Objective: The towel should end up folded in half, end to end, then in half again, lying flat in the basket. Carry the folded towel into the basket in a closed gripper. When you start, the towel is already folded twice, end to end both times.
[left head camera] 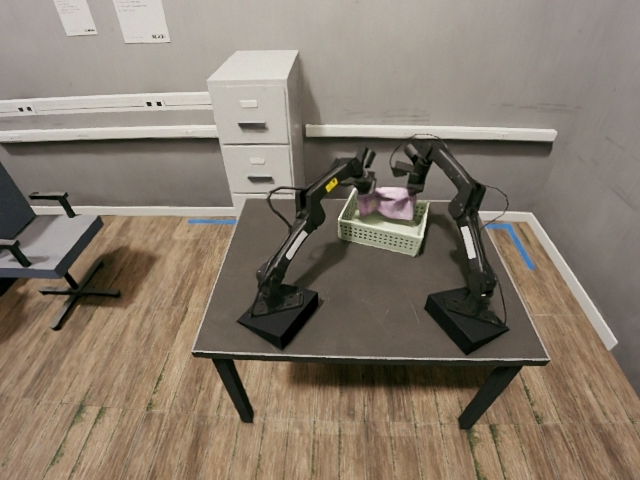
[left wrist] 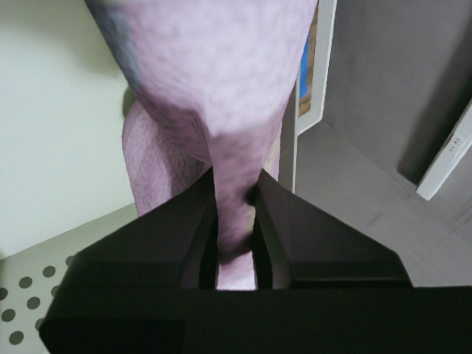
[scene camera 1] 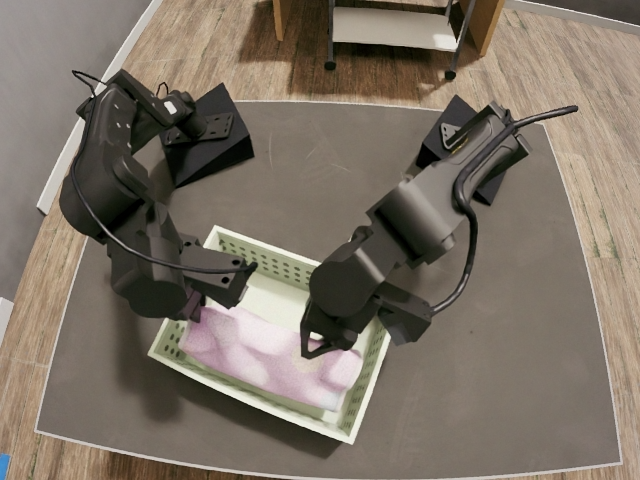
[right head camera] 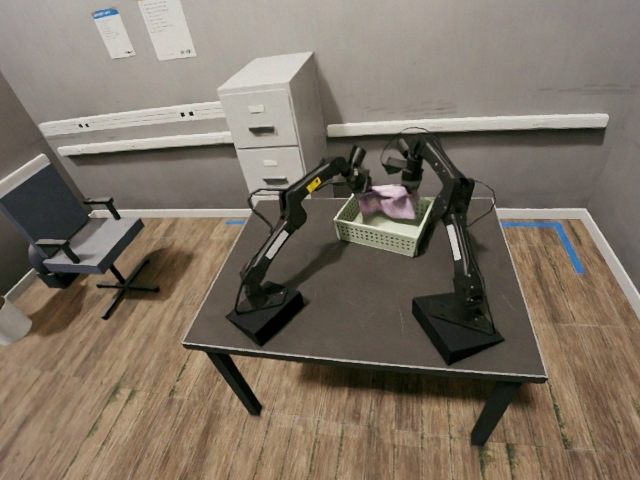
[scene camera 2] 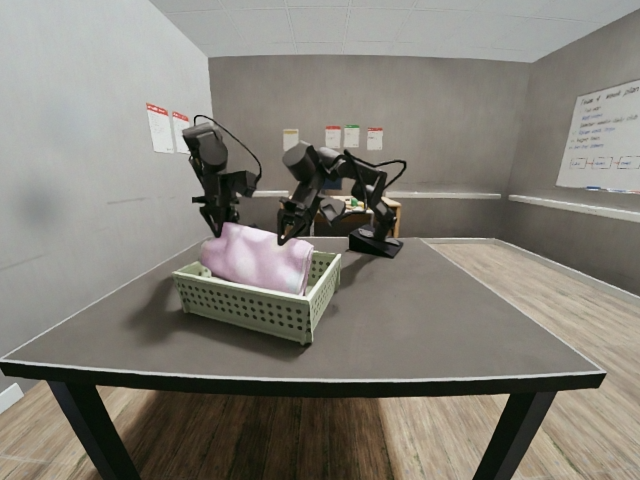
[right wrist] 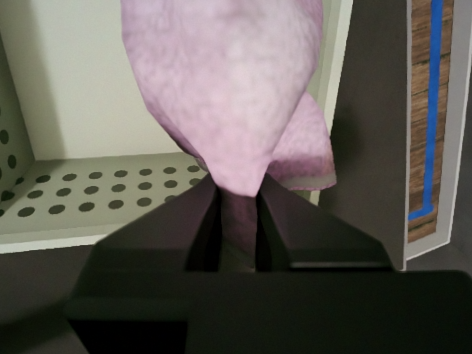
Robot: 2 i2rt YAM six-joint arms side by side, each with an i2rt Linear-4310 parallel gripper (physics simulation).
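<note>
The folded pink towel (left head camera: 390, 204) (right head camera: 391, 202) (scene camera 1: 258, 356) (scene camera 2: 250, 258) hangs upright between my two grippers, its lower part inside the pale green basket (left head camera: 379, 238) (right head camera: 377, 240) (scene camera 1: 258, 396) (scene camera 2: 248, 310) and its upper edge above the rim. My left gripper (scene camera 2: 281, 240) (left wrist: 236, 178) is shut on the towel's upper edge, near the basket's right end in scene camera 2. My right gripper (scene camera 2: 217, 233) (right wrist: 237, 176) is shut on the upper edge near the other end. In the wrist views the towel (left wrist: 225, 65) (right wrist: 225, 75) is pinched between the fingertips. Whether its lower edge touches the basket floor is hidden.
The basket stands on the dark table (left head camera: 361, 289) (scene camera 2: 413, 320), near the edge far from the arm bases. A grey filing cabinet (left head camera: 253, 113) (right head camera: 266, 118) stands behind the table. An office chair (left head camera: 51, 232) stands at the left in the left head view.
</note>
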